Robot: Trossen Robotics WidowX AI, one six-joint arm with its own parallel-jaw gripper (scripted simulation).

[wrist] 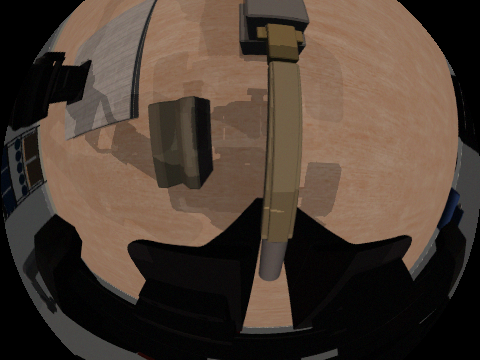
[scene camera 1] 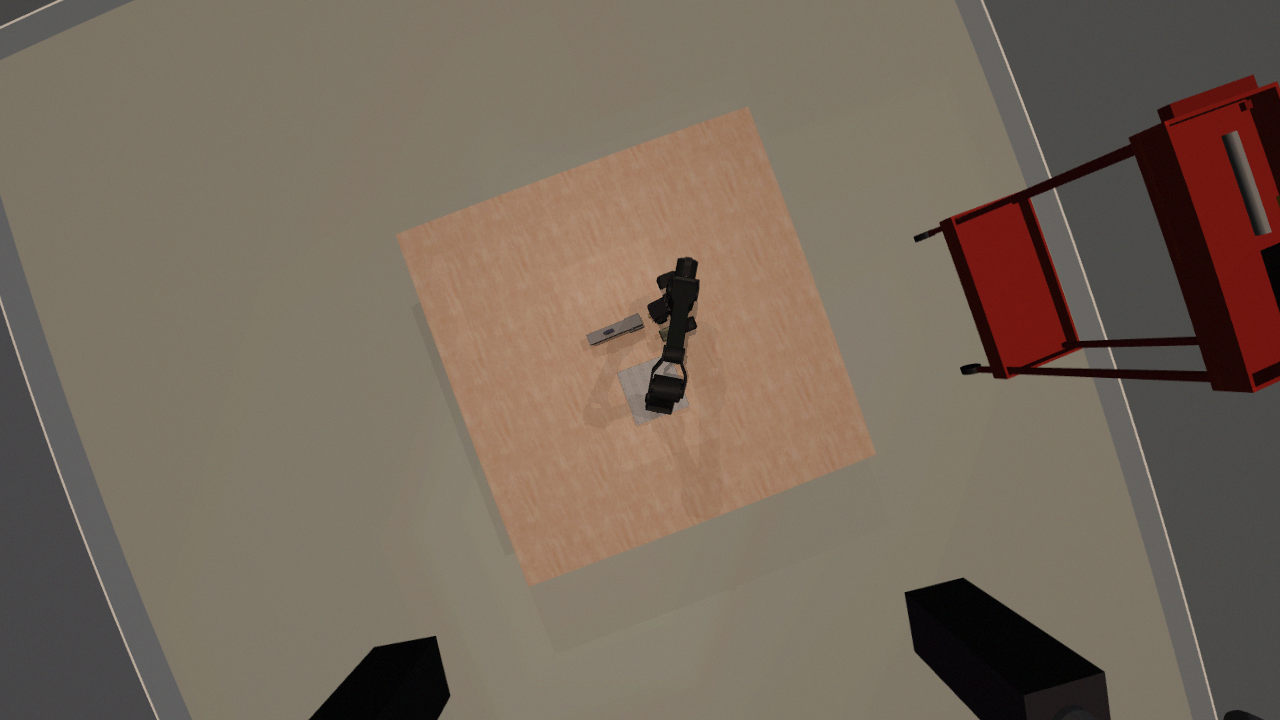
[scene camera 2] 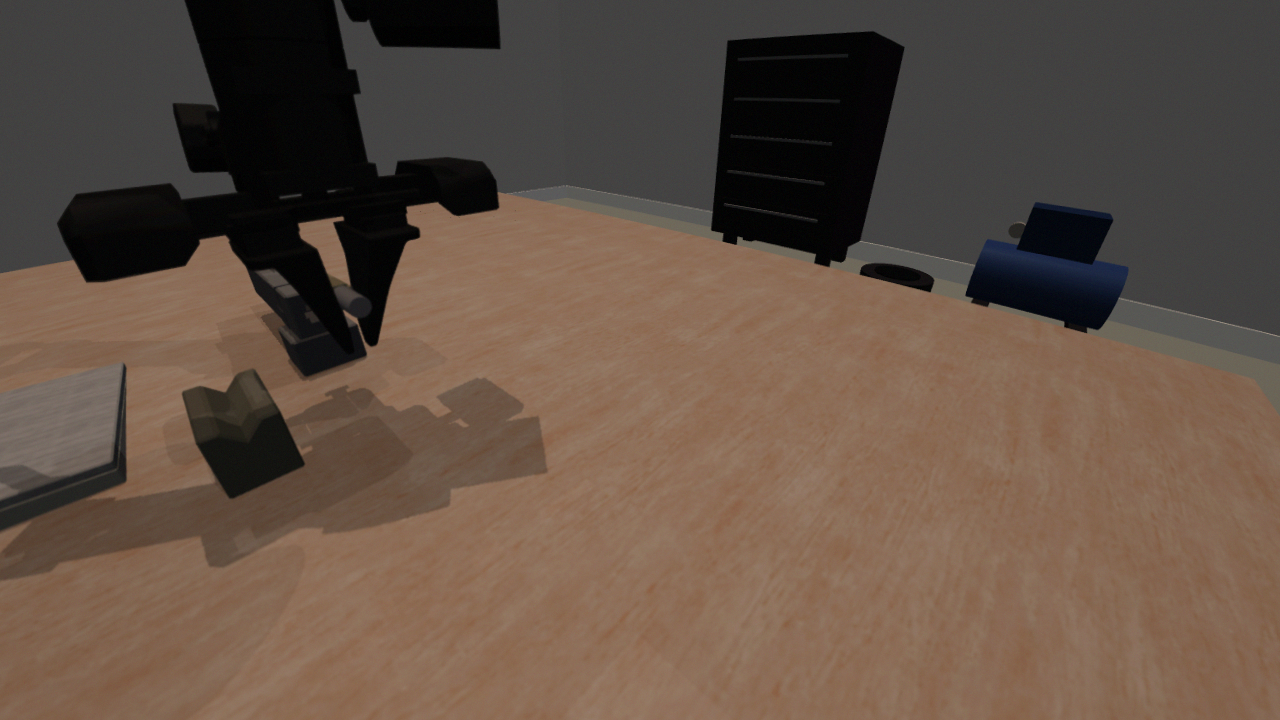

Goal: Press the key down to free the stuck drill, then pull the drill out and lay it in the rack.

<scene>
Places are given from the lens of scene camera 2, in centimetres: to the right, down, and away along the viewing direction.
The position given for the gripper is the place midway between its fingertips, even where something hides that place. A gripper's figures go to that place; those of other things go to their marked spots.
gripper (scene camera 2: 360, 348): -17, -1, 26
drill (scene camera 2: 355, 304): -15, -3, 23
dark grey holder block (scene camera 2: 310, 346): -26, -1, 34
rack (scene camera 2: 242, 434): -22, 4, 23
The marked spots on the rack and the dark grey holder block are 12 cm apart.
</scene>
